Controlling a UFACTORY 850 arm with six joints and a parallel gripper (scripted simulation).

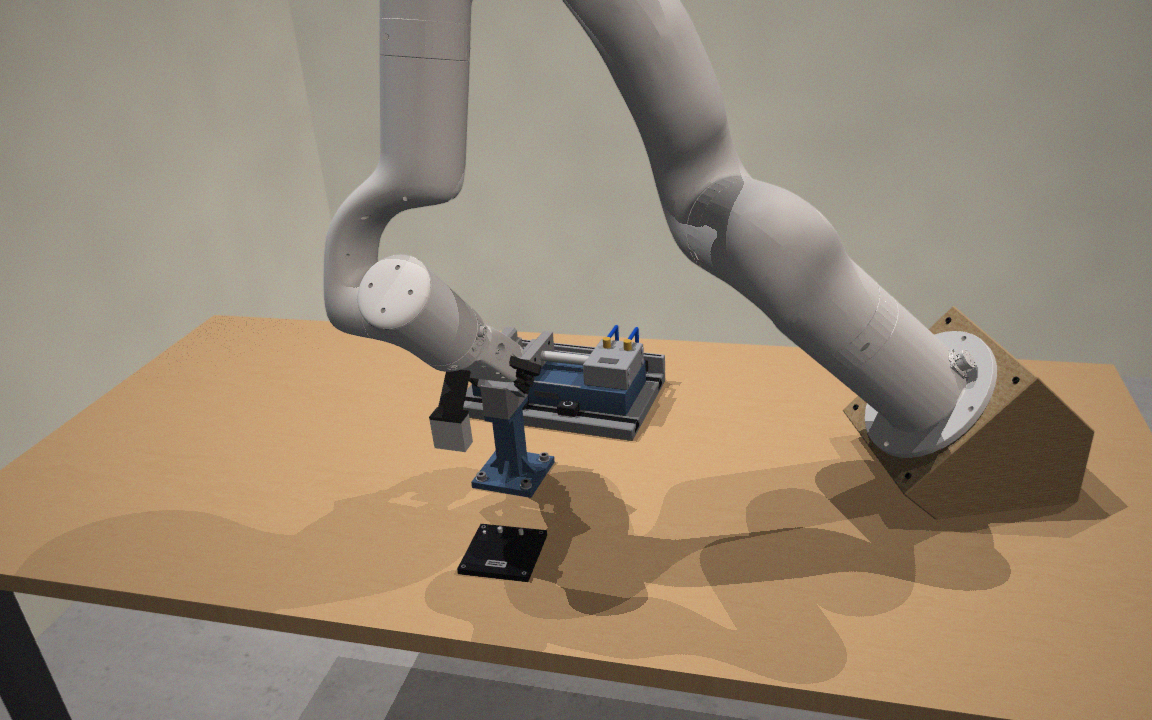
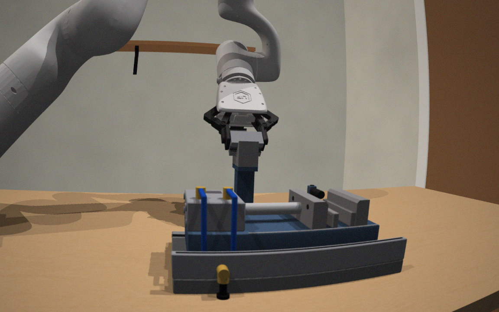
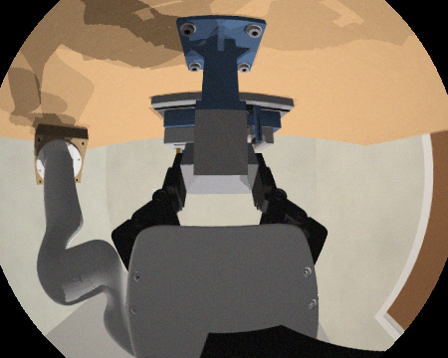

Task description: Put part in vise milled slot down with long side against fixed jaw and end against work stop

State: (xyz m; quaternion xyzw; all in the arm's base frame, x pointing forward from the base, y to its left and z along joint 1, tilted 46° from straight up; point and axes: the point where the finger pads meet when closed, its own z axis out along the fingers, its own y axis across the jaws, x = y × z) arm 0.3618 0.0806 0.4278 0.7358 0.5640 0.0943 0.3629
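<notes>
Right now the part is 1 cm to the right of my hand and 1 cm below it. From my hand the other things lie so: black infeed plate (8 cm behind, 15 cm to the left, 16 cm below); then cylinder rod (4 cm ahead, 22 cm to the right, 9 cm below); then work stop (11 cm ahead, 16 cm to the right, 7 cm below).
</notes>
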